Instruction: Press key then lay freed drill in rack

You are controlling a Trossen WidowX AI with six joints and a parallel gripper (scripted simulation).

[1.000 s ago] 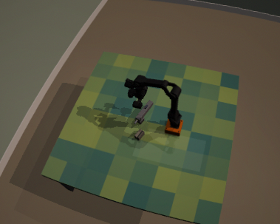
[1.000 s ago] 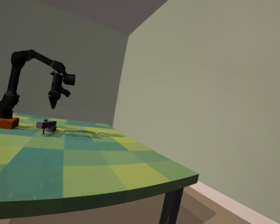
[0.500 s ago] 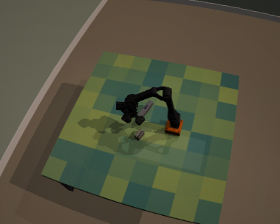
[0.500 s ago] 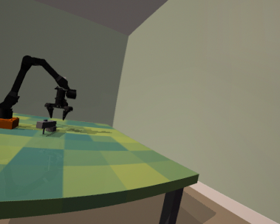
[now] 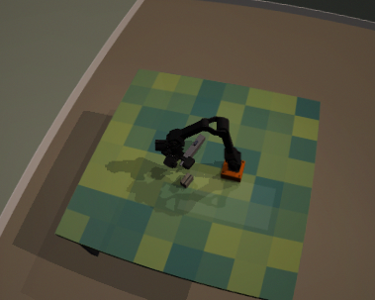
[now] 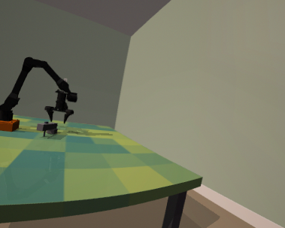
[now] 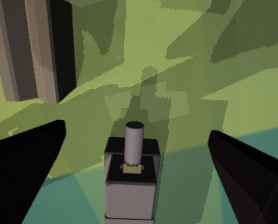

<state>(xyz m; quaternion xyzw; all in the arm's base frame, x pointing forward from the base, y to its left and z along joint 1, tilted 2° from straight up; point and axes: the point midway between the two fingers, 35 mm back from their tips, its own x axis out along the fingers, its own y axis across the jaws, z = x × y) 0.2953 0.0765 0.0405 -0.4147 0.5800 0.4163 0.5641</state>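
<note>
Now: gripper tip 6 cm to the left of the small yellow key, 2 cm past it and 1 cm above it. The rest, counted from my gripper tip: long grey bar (12 cm to the right, 4 cm behind, 2 cm below); small grey rack (6 cm to the left, 6 cm behind, 5 cm below).
</note>
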